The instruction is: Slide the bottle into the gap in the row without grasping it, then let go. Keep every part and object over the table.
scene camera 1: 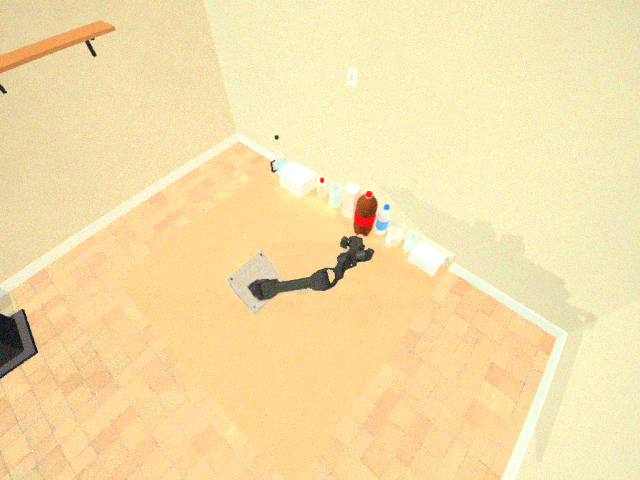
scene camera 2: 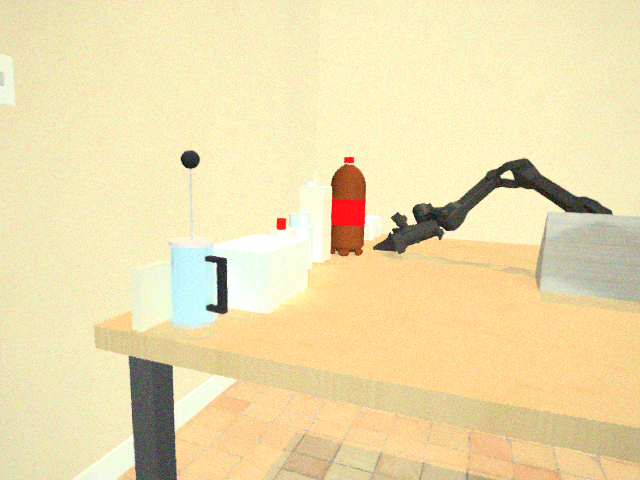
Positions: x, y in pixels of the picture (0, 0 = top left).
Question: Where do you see a white carton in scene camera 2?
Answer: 315, 200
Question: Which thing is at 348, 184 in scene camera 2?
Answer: A large brown bottle.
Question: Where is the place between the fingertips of my gripper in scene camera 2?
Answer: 373, 248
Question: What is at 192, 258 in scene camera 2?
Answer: A french press.
